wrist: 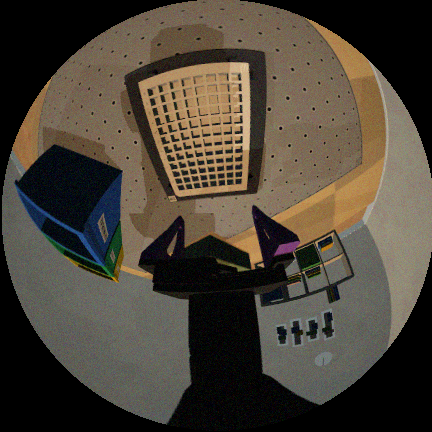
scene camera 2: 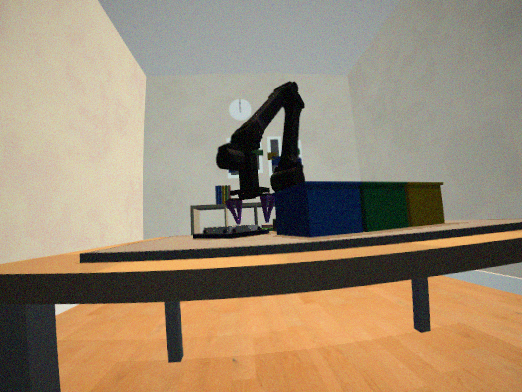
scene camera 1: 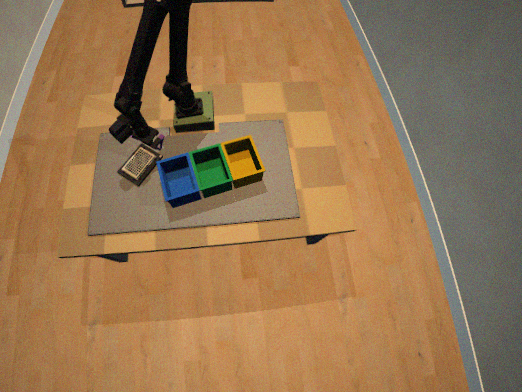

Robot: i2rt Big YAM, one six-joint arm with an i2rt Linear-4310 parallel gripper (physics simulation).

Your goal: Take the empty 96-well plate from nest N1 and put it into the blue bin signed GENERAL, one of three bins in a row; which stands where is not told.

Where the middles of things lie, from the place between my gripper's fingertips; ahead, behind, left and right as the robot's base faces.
Scene:
My hand is 70 mm short of the pale 96-well plate (wrist: 199,115), 60 mm to the left of it and 10 mm above it.

